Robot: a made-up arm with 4 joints. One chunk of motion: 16 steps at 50 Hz.
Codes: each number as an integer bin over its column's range. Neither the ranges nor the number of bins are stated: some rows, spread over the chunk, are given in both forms.
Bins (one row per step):
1: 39 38 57 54
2: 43 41 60 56
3: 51 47 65 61
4: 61 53 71 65
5: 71 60 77 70
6: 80 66 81 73
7: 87 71 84 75
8: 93 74 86 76
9: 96 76 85 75
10: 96 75 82 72
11: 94 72 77 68
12: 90 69 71 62
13: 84 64 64 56
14: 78 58 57 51
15: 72 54 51 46
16: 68 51 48 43
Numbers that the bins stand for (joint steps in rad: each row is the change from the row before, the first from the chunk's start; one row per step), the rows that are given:
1: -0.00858 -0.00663 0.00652 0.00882
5: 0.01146 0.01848 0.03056 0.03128
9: 0.02712 0.03675 0.04017 0.03830
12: 0.02336 0.02876 0.02334 0.02005
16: 0.00959 0.00821 -0.00430 -0.00663
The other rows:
2: -0.00607 -0.00320 0.01012 0.01163
3: -0.00106 0.00365 0.01613 0.01865
4: 0.00520 0.01049 0.02334 0.02426
6: 0.01710 0.02533 0.03536 0.03549
7: 0.02148 0.03104 0.03897 0.03830
8: 0.02524 0.03446 0.04137 0.03971
10: 0.02712 0.03561 0.03657 0.03409
11: 0.02587 0.03218 0.03056 0.02847
13: 0.01961 0.02305 0.01493 0.01163
14: 0.01585 0.01620 0.00652 0.00461
15: 0.01209 0.01164 -0.00070 -0.00241

